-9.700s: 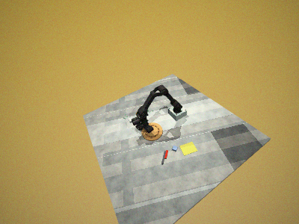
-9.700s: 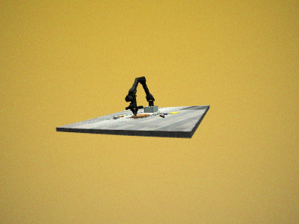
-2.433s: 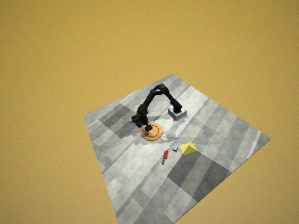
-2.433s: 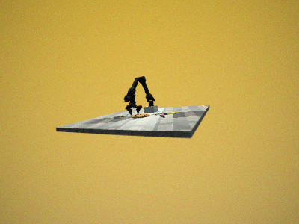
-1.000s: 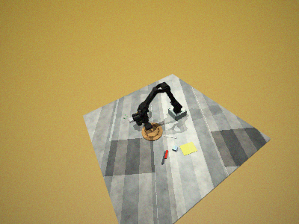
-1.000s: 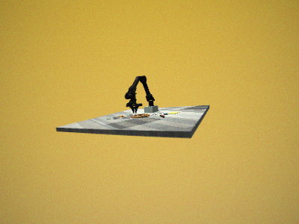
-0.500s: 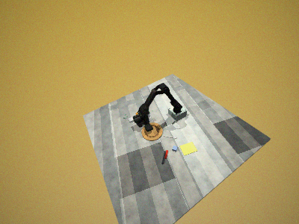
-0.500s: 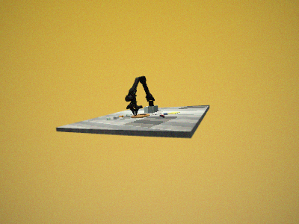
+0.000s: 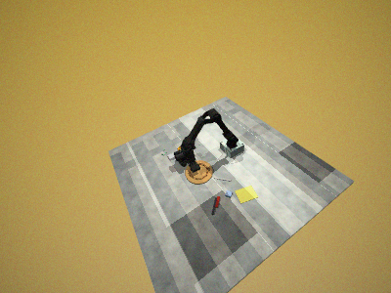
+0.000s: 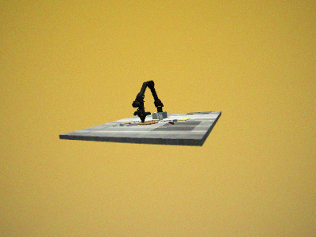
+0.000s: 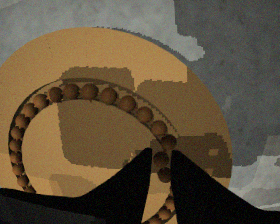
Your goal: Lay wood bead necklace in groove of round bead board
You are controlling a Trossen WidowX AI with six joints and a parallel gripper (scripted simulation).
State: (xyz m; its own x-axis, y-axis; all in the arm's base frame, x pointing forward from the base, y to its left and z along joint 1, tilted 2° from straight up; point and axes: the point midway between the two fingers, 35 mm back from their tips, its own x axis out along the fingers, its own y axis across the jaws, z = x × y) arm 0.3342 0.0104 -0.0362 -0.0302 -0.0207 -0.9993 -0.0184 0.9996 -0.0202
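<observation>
My gripper tip is now 3 cm past the round bead board, 5 cm to the right of it and 1 cm above it. The rest, counted from my gripper tip: thin grey stick (15 cm behind, 18 cm to the left, 1 cm below); then red-handled tool (3 cm behind, 32 cm to the left, 1 cm below); then grey piece (11 cm ahead, 18 cm to the right).
</observation>
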